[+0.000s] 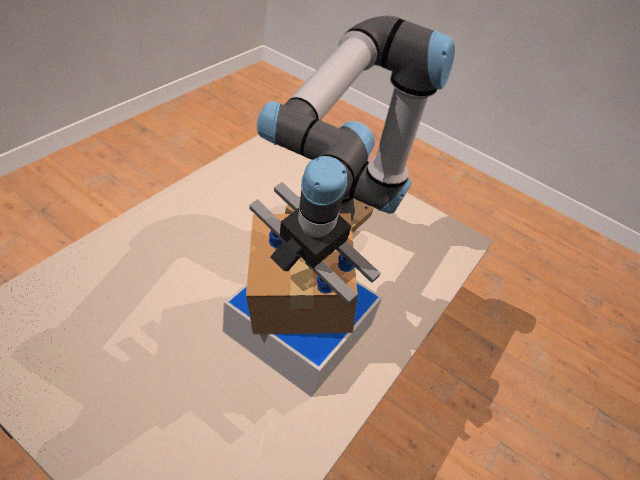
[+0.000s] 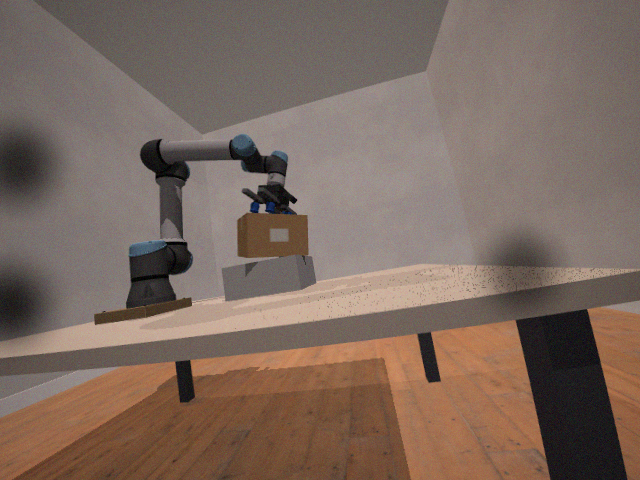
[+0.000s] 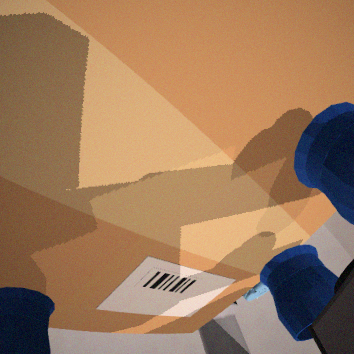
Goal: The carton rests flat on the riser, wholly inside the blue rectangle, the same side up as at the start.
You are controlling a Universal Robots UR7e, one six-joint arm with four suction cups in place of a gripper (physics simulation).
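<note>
The brown carton (image 1: 280,286) (image 2: 253,238) (image 3: 218,70) is level over the grey riser (image 1: 270,350) (image 2: 270,278), top side with the barcode label (image 3: 165,291) up. It sits turned a little against the blue rectangle (image 1: 315,347), whose blue shows at the left, front and right. Its underside is at the riser's top; I cannot tell whether it touches. My suction gripper (image 1: 315,250) (image 2: 270,205) is on the carton's top, with the blue cups (image 3: 302,284) pressed to it and holding it.
The riser stands on a beige table (image 1: 175,390) (image 2: 413,295) with dark legs over a wooden floor. The arm's base stands on a brown plate (image 2: 142,310) (image 1: 364,212) just behind the riser. The table's right edge is close to the riser.
</note>
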